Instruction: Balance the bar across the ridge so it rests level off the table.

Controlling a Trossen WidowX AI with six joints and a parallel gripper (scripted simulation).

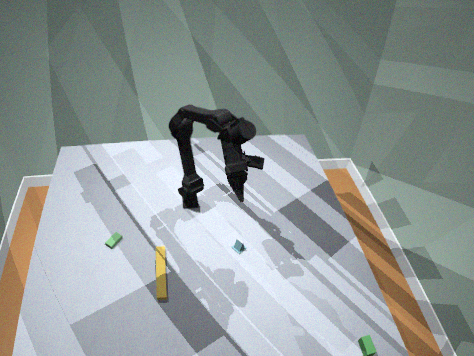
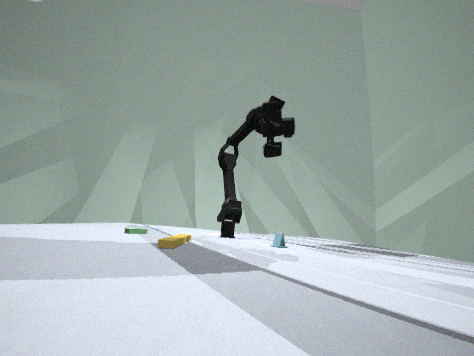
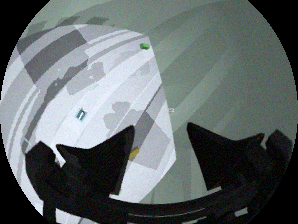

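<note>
Now: the yellow bar 10 mm ahead of my gripper tip, 260 mm to the right of it and 320 mm below it.
</note>
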